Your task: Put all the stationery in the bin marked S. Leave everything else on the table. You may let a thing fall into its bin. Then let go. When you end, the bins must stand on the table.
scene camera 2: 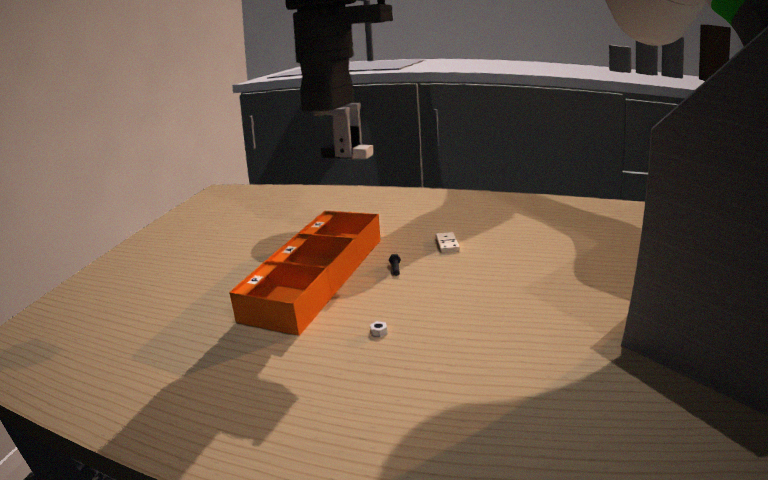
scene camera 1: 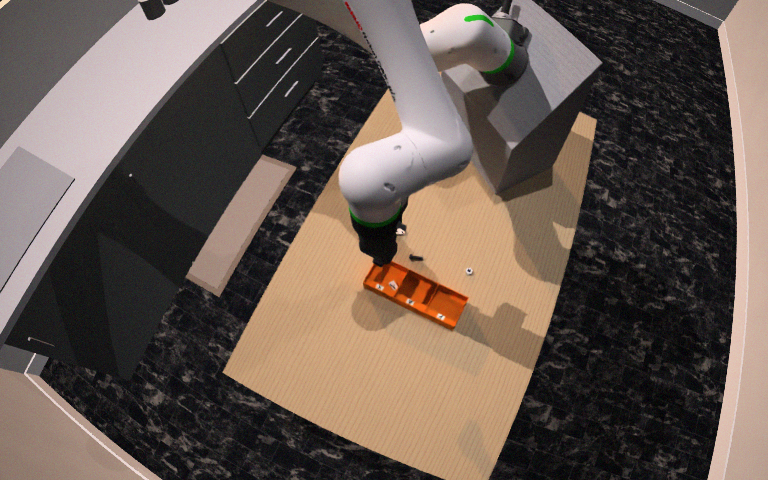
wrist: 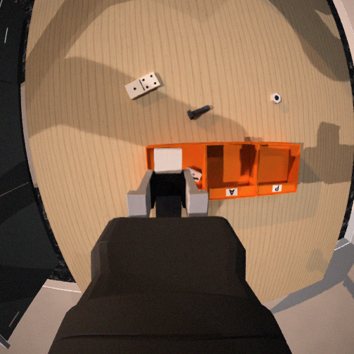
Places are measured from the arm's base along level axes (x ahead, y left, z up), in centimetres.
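Pixels of known places: gripper, between the fingertips: (scene camera 2: 349, 153); arm's base, origin of its link: (scene camera 1: 502, 60).
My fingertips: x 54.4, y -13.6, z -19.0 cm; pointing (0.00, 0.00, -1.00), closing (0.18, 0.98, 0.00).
Note:
Ahead of a thing's pixels: the offset from my fingertips to its middle. "pt": to the spot under its first point.
My gripper (scene camera 2: 343, 151) (wrist: 167, 180) is shut on a black-and-white eraser {dx +0.3, dy -0.1, dz +0.3 cm} (scene camera 2: 362, 151) (wrist: 167, 160) and holds it high above the table. In the wrist view the eraser shows over the end bin {pt dx +5.2, dy -2.3, dz -9.9 cm} (scene camera 1: 369, 283) (scene camera 2: 370, 229) (wrist: 195, 145) of the orange row. That bin's label is hidden in the wrist view and too small to read surely elsewhere; the other two read A and P. A small white piece with dark marks {dx +3.0, dy +3.3, dz -12.2 cm} (scene camera 1: 393, 285) (wrist: 194, 175) lies in the end bin, partly hidden by a finger in the wrist view.
A domino {dx -12.3, dy -1.8, dz -13.1 cm} (scene camera 1: 400, 229) (scene camera 2: 447, 242) (wrist: 142, 85), a black bolt {dx -6.6, dy +6.1, dz -12.9 cm} (scene camera 1: 416, 258) (scene camera 2: 395, 264) (wrist: 200, 112) and a white nut {dx -7.5, dy +20.4, dz -13.0 cm} (scene camera 1: 468, 271) (scene camera 2: 378, 329) (wrist: 276, 98) lie on the table beside the bins. The grey robot pedestal (scene camera 1: 535, 124) (scene camera 2: 702, 226) stands beyond them.

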